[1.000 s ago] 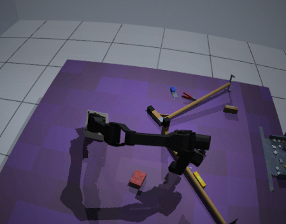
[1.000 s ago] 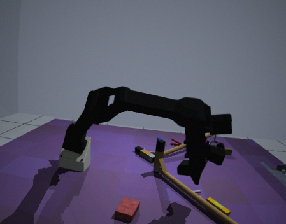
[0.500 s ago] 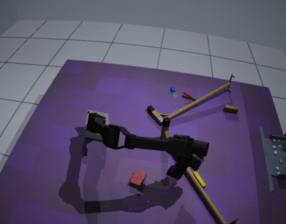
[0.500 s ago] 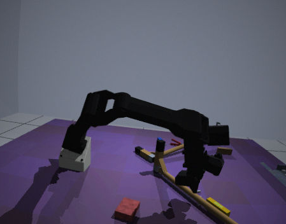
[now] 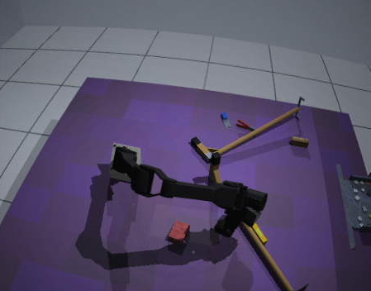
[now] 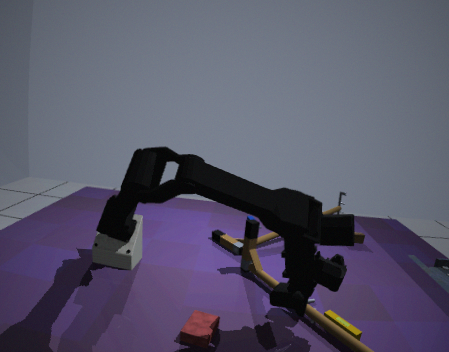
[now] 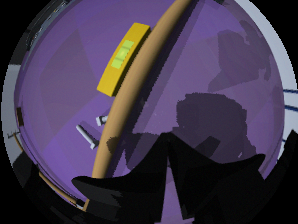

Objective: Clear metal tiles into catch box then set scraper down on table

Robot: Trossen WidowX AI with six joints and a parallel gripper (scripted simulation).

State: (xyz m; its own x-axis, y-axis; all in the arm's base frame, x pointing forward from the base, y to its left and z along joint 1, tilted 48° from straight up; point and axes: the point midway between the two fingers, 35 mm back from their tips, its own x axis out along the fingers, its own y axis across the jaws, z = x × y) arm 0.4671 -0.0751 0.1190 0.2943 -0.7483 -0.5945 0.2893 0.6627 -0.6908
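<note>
My gripper tip is 50 mm short of the long scraper, 20 mm to the right of it and 20 mm below it. From my gripper tip the other things lie so: red block 190 mm behind, 60 mm to the right, 30 mm below; then yellow block 90 mm ahead, 10 mm to the left, 10 mm below; then brown block 570 mm to the left, 210 mm ahead, 20 mm below.
</note>
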